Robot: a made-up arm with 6 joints.
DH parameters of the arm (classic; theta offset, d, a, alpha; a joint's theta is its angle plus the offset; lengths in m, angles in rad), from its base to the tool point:
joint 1: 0 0.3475 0.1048 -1.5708
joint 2: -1.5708 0 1.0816 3.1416
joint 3: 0 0 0.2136 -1.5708
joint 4: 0 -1.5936 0 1.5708
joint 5: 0 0 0 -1.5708
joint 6: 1.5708 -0.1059 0 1.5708
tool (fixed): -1.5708 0 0 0
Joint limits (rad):
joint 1: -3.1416..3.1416
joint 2: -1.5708..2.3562
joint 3: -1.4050..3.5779
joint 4: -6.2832..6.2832
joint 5: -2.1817..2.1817
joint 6: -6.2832..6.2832
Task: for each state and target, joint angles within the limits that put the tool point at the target. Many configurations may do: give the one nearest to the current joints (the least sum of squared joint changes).
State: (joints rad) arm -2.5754 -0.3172 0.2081 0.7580 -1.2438 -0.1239
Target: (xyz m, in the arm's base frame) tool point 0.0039 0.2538 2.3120
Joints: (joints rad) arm -1.9178 -1.1195 -0.0401 0.9167 -1.3896 -0.1239
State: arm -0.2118 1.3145 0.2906 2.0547 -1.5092 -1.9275
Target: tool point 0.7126 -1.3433 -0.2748
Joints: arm -1.0188 0.7091 -0.5642 1.9654 -1.6289 -1.9275
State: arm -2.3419 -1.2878 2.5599 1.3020 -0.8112 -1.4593
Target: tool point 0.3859 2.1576 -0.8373
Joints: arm -1.7717 -1.5708 2.2252 1.3307 -0.5350 -1.4593
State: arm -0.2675 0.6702 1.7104 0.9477 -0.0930 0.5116
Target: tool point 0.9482 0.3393 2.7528
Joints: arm 0.3466 0.8738 2.2782 0.9469 -0.0346 0.5116
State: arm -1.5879 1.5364 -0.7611 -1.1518 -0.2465 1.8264
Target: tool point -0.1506 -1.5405 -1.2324
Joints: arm -1.6810 1.4872 0.0114 -1.1620 -0.2048 1.8264
